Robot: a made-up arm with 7 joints. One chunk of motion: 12 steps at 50 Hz.
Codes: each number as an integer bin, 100 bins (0 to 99) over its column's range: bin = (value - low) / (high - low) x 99, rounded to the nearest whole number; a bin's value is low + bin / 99 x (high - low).
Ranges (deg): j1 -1.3..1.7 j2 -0.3..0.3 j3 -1..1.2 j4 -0.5..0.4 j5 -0.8..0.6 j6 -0.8..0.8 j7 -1.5..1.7
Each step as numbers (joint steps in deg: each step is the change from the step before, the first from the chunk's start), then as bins.
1 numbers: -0.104 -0.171 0.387 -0.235 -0.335 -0.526 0.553
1 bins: 39 21 62 29 33 17 64
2 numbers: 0.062 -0.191 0.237 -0.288 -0.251 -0.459 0.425
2 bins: 45 18 56 23 39 21 60
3 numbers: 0.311 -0.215 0.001 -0.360 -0.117 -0.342 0.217
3 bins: 53 14 45 15 48 28 53
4 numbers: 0.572 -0.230 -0.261 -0.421 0.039 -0.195 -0.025
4 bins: 62 12 33 9 59 37 46
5 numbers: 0.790 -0.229 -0.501 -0.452 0.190 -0.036 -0.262
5 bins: 69 12 22 5 70 47 38
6 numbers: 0.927 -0.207 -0.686 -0.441 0.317 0.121 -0.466
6 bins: 73 15 14 6 79 57 32
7 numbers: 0.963 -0.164 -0.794 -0.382 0.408 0.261 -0.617
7 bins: 75 22 9 13 85 66 27
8 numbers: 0.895 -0.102 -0.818 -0.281 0.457 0.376 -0.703
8 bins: 72 33 8 24 89 73 25
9 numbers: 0.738 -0.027 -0.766 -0.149 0.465 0.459 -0.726
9 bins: 67 45 11 39 89 78 24
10 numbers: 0.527 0.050 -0.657 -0.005 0.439 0.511 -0.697
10 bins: 60 58 15 54 88 81 25
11 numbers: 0.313 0.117 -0.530 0.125 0.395 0.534 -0.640
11 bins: 53 69 21 69 85 83 27
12 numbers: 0.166 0.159 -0.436 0.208 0.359 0.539 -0.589
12 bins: 48 76 25 78 82 83 28
